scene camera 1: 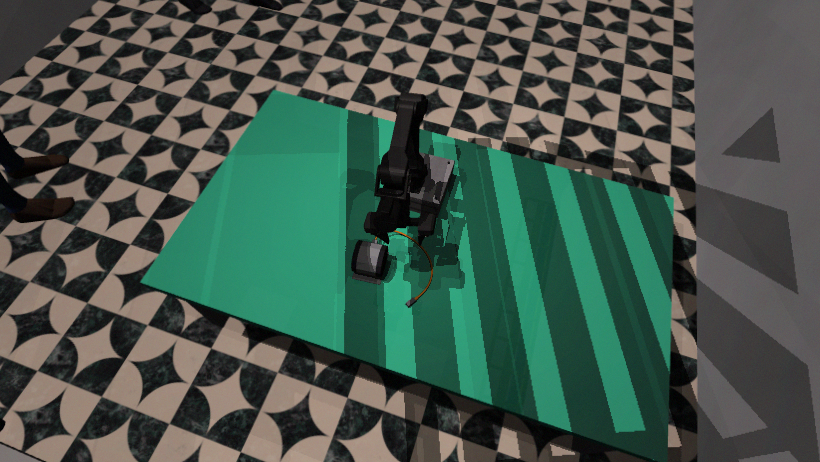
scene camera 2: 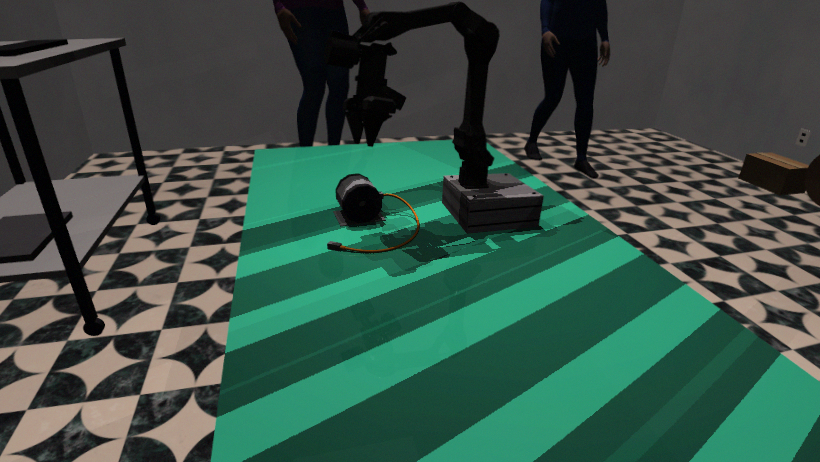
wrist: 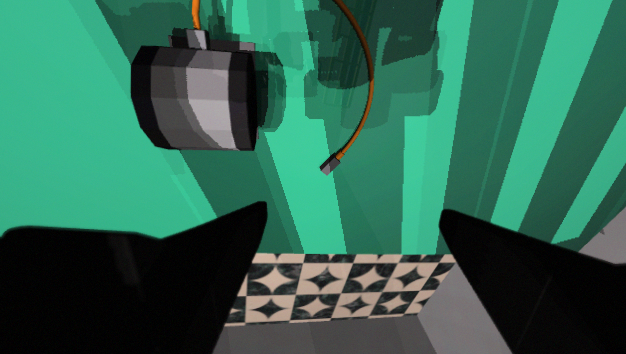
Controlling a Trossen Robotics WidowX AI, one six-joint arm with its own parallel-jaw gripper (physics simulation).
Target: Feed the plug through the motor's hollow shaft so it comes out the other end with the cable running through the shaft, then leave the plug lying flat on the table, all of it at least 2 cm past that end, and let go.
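Places are measured from the arm's base along level axes (x ahead, y left, z up), in millimetres.
Pixels of known places: gripper, between the fingertips: [scene camera 1: 404,243] [scene camera 2: 363,145] [wrist: 352,213]; arm's base, origin of its link: [scene camera 1: 413,184] [scene camera 2: 473,184].
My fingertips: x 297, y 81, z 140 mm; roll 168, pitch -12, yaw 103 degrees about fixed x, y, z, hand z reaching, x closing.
For each thing: its top centre in the pictures, then the offset to it from my fingertips. Level surfaces: height alone.
- motor, centre of its top: [wrist: 192,111] [scene camera 2: 359,179] [scene camera 1: 369,250] dx +0, dy -113, dz -123 mm
- green table, height of its surface: dz -225 mm
- small grey plug, centre of its top: [wrist: 330,166] [scene camera 2: 334,243] [scene camera 1: 410,301] dx +77, dy +56, dz -211 mm
The motor [scene camera 1: 370,259] [scene camera 2: 352,192] [wrist: 200,95], a grey drum with black ends, lies on its side on the green table [scene camera 1: 258,229] [scene camera 2: 344,373]. The orange cable [scene camera 1: 432,266] [scene camera 2: 417,220] [wrist: 371,90] leaves a small fitting on its side and curves round to the small grey plug [scene camera 1: 410,302] [scene camera 2: 333,245] [wrist: 330,164]. The plug lies on the table beside the motor, apart from it. The shaft opening is too small or dark to make out. My gripper [scene camera 1: 403,239] [scene camera 2: 363,142] [wrist: 352,213] is open and empty, high above the table, touching neither motor nor plug.
The arm's grey base block [scene camera 1: 441,166] [scene camera 2: 499,206] stands on the table close to the cable's curve. A trolley [scene camera 2: 86,54] stands off the table at the left in scene camera 2. Two people [scene camera 2: 321,63] [scene camera 2: 573,74] stand behind. A brown box [scene camera 2: 774,172] lies on the floor.
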